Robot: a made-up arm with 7 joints. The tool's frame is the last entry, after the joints.
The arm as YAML. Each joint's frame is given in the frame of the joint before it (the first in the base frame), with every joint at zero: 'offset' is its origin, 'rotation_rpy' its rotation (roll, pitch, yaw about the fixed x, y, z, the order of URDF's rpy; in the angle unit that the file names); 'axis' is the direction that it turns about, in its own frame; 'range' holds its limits. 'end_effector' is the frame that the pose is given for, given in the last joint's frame.
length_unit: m
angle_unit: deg
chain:
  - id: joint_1
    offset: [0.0, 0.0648, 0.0]
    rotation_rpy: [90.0, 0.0, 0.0]
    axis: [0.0, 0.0, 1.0]
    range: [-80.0, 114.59]
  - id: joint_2
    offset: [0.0, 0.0, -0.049]
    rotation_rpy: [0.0, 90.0, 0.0]
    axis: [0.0, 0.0, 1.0]
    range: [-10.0, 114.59]
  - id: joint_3
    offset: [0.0, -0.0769, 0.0]
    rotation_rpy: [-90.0, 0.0, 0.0]
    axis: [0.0, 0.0, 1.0]
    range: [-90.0, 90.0]
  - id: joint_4
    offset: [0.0, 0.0, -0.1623]
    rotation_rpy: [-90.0, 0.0, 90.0]
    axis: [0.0, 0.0, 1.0]
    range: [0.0, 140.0]
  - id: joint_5
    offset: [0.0, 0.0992, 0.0]
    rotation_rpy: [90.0, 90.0, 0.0]
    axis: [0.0, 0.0, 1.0]
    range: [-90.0, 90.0]
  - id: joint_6
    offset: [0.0, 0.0, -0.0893]
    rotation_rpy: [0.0, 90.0, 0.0]
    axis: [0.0, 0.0, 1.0]
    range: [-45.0, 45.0]
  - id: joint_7
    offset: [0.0, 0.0, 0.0]
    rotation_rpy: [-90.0, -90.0, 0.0]
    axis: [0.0, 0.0, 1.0]
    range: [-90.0, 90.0]
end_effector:
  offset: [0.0, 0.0, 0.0]
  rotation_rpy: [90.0, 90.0, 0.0]
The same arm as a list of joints. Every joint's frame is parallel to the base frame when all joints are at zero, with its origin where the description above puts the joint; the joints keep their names.
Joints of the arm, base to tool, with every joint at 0 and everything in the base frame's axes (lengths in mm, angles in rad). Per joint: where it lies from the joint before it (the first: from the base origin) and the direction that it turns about. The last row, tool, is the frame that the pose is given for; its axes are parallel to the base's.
joint_1: origin 0 64.8 0 axis -y
joint_2: origin 0 49 0 axis +x
joint_3: origin 0 0 -76.9 axis +z
joint_4: origin 0 0 -162.3 axis -y
joint_5: origin 0 0 -99.2 axis +z
joint_6: origin 0 0 -89.3 axis +y
joint_7: origin 0 0 0 axis -x
tool: origin 0 0 0
Joint limits (rad, base to tool): -1.3963..2 -0.1745..2 -1.5708..1.5708 0..2.4435 -1.5708..1.5708 -0.7854..0.7854 -1.5708..1.5708

